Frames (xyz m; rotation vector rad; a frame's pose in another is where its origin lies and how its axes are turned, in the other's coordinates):
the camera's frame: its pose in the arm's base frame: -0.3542 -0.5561 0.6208 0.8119 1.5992 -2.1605
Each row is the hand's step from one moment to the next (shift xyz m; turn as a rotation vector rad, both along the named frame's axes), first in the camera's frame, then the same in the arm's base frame.
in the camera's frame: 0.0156 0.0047 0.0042 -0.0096 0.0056 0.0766
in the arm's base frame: -0.0105 -0.0044 -0.0124 -0.0081 -0.0750 0.0175
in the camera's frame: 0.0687 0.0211 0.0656 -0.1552 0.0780 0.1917
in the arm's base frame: -0.0578 -0.0641 -0.0450 0.1189 -0.2166 0.0766
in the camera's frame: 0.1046 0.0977 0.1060 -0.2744 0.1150 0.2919
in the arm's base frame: -0.0520 -0.1239 -0.1169 0.2086 -0.3313 0.1431
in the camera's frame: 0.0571 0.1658 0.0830 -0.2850 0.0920 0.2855
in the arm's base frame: 0.0298 -0.1268 -0.1438 0.2053 -0.3187 0.1658
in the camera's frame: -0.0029 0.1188 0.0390 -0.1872 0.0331 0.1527
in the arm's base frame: 0.0607 -0.0744 -0.0801 0.1278 -0.1678 0.1224
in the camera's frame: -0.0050 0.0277 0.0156 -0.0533 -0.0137 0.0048
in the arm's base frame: 0.0159 -0.0238 -0.0147 0.0327 -0.0039 0.0444
